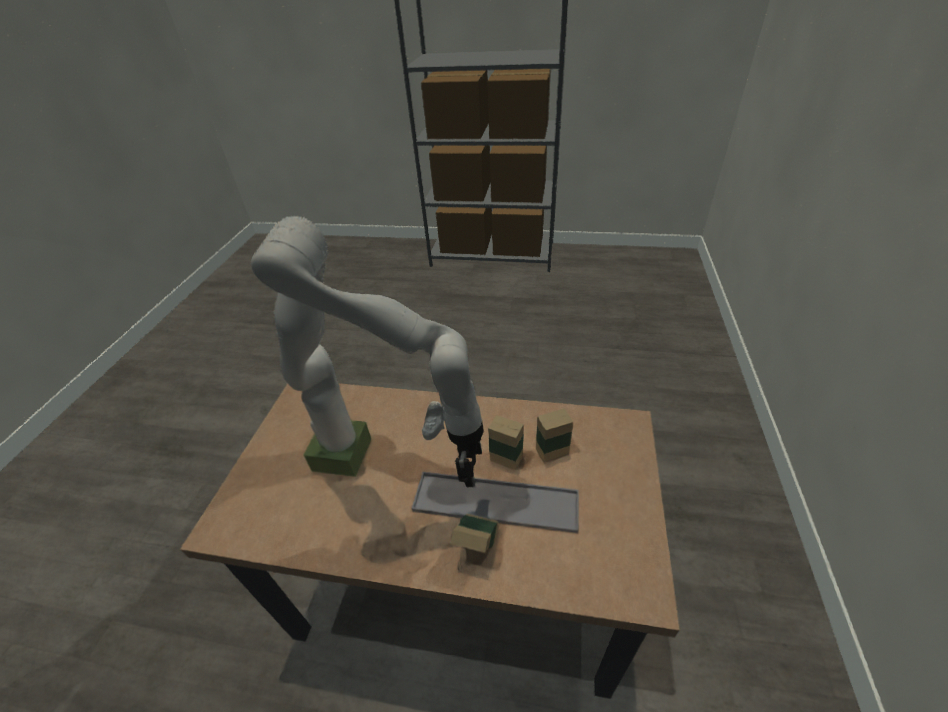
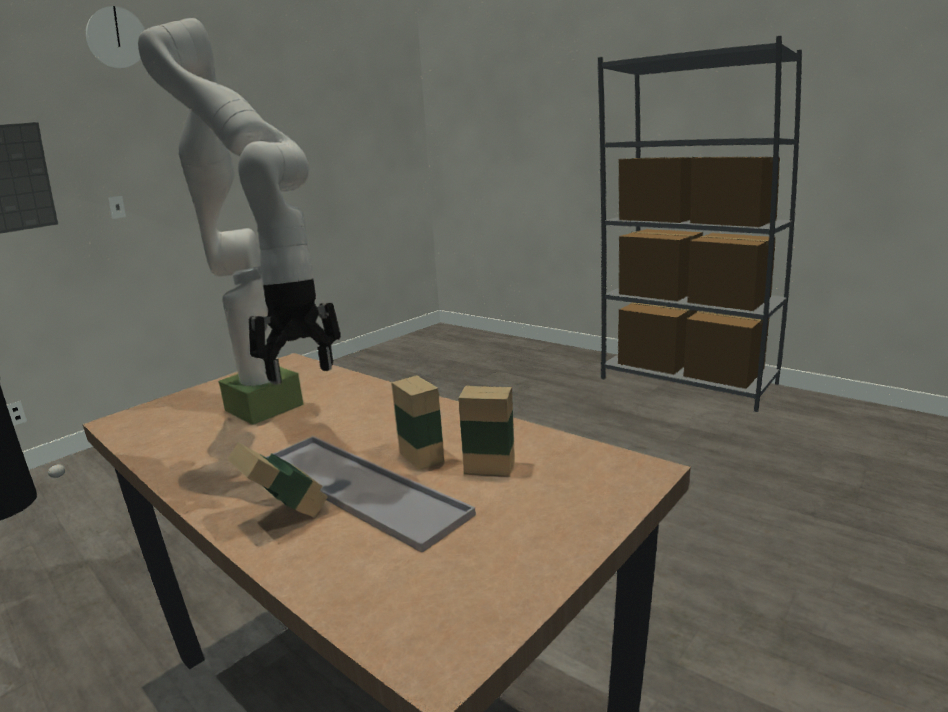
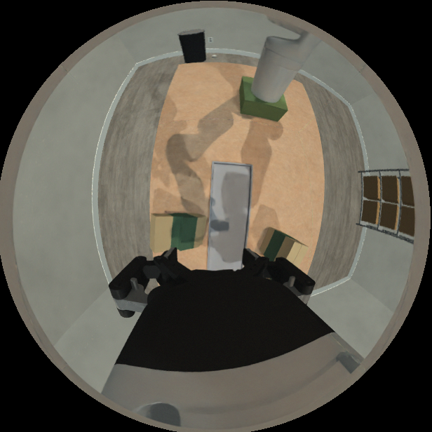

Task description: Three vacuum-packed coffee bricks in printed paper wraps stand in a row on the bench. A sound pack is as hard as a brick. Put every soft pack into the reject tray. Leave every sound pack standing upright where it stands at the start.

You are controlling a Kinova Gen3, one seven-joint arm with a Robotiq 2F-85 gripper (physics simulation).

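Where they show: gripper, fingertip midpoint: (image 1: 474, 469) (image 2: 302, 376); arm's base, link origin: (image 1: 339, 438) (image 2: 260, 377).
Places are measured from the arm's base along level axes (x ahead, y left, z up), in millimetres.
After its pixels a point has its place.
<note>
The gripper (image 1: 465, 479) {x 418, y -118, z 130 mm} (image 2: 300, 370) {x 418, y -118, z 130 mm} (image 3: 210, 255) is open and empty above the reject tray (image 1: 547, 509) {x 586, y -69, z -72 mm} (image 2: 417, 524) {x 612, y -79, z -73 mm} (image 3: 250, 200). One coffee pack (image 1: 475, 534) {x 440, y -228, z 48 mm} (image 2: 285, 482) {x 471, y -204, z 3 mm} (image 3: 184, 231), tan with a green band, is steeply tilted outside the tray's front long side. Its lower end is close to the rim; contact there is unclear. Its other end is raised toward the bench's front edge. Two packs stand upright behind the tray: the left one (image 1: 506, 442) {x 464, y 41, z 34 mm} (image 2: 418, 425) {x 492, y 42, z 9 mm} (image 3: 275, 245) and the right one (image 1: 553, 436) {x 581, y 85, z 30 mm} (image 2: 488, 435) {x 600, y 96, z 0 mm}. Softness cannot be seen.
The arm's green base block (image 1: 337, 452) {x 15, y -45, z -1 mm} (image 2: 262, 397) {x 57, y -29, z -24 mm} (image 3: 260, 107) stands on the bench (image 1: 613, 498) {x 749, y -5, z -75 mm} (image 2: 567, 551) {x 819, y 7, z -75 mm} (image 3: 295, 150) at the left. A shelf unit (image 1: 484, 141) (image 2: 602, 252) with brown boxes stands on the floor behind the bench.
</note>
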